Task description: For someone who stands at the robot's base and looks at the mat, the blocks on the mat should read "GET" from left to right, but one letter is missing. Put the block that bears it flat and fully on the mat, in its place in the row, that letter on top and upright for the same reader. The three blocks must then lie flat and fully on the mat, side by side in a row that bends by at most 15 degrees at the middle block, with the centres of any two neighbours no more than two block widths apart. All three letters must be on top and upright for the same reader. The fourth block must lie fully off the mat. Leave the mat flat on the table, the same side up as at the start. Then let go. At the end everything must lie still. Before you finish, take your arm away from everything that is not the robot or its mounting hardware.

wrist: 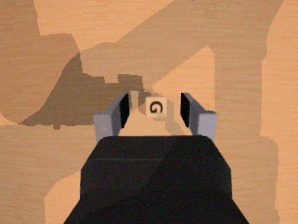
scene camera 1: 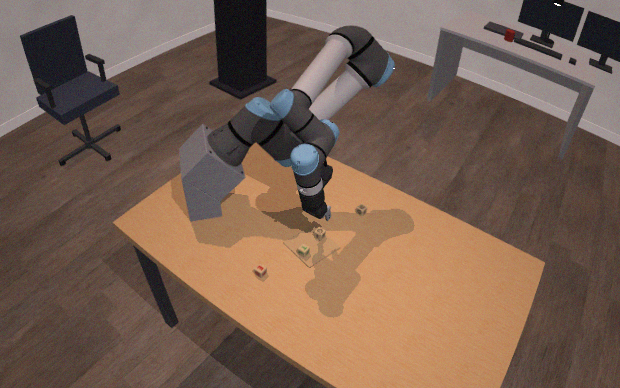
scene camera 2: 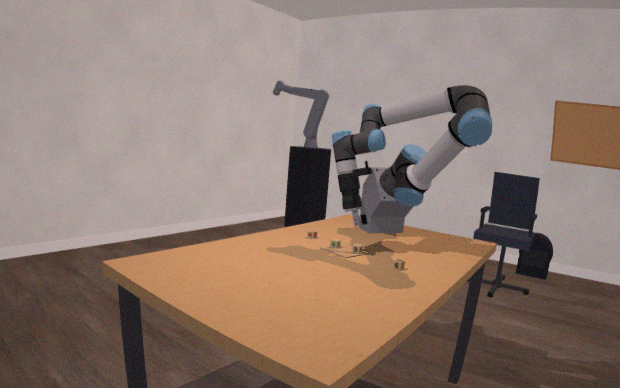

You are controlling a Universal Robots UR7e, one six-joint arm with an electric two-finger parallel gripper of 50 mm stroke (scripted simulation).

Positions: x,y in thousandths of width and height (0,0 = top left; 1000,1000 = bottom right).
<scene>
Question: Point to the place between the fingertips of the gripper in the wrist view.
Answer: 518,462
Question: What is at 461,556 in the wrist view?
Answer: A thin tan mat.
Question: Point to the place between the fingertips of the gripper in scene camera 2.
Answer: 583,579
</scene>
